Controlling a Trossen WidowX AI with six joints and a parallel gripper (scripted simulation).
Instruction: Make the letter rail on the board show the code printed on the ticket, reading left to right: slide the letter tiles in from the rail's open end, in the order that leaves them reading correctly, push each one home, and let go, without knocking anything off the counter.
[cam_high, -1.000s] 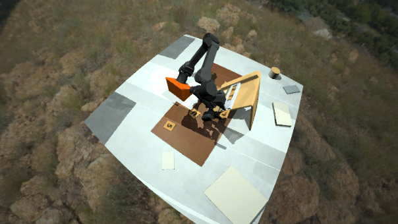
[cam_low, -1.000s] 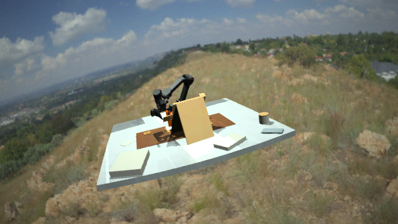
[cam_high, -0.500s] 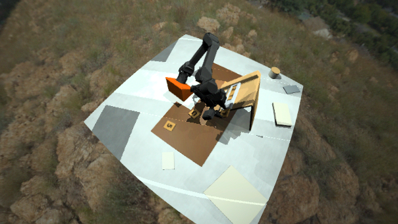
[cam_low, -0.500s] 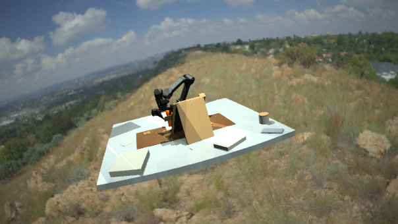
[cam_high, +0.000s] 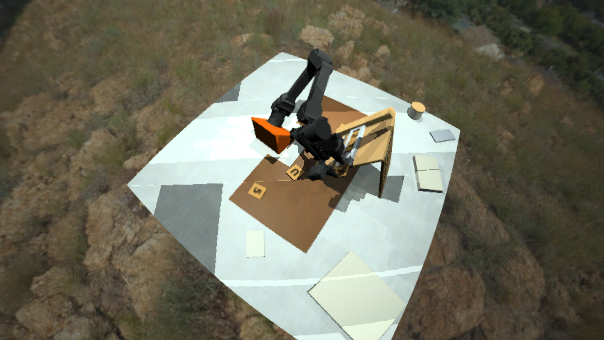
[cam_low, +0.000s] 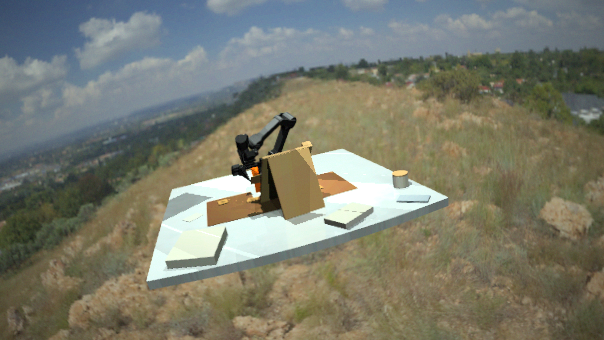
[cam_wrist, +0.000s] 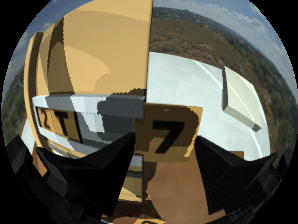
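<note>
Right now the ticket is 11 cm behind my gripper tip, 14 cm to the left of it and 8 cm below it. The rest, counted from my gripper tip: cream block 28 cm ahead, 36 cm to the left, 15 cm below; brown mat 20 cm behind, 7 cm to the left, 16 cm below; pale card 7 cm behind, 38 cm to the right, 16 cm below.
</note>
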